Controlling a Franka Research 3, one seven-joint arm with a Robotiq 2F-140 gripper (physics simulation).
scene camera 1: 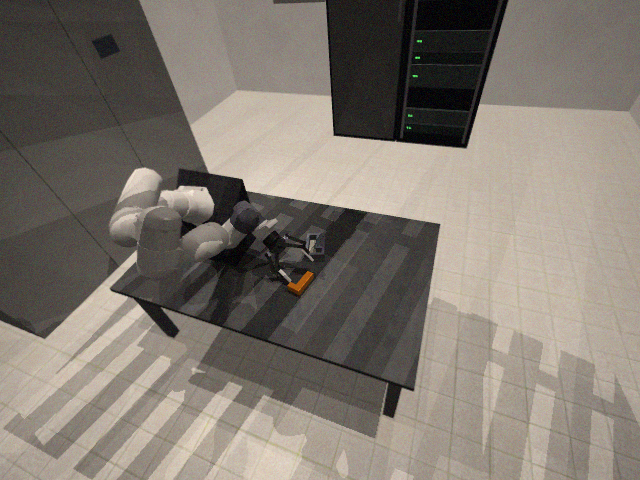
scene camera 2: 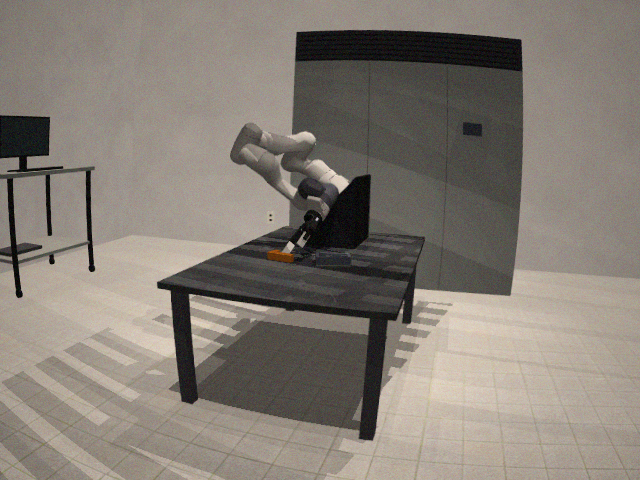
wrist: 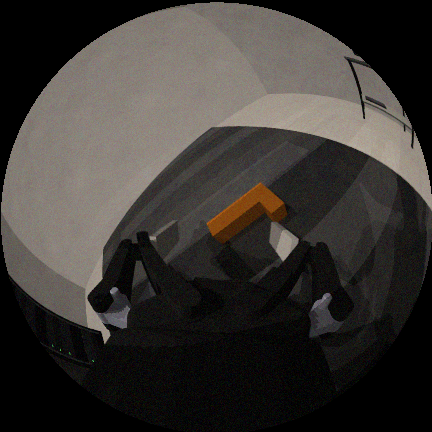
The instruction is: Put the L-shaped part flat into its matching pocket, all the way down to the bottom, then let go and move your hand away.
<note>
An orange L-shaped part rests on the table. Further things: my gripper.
My gripper also shows in the wrist view.
</note>
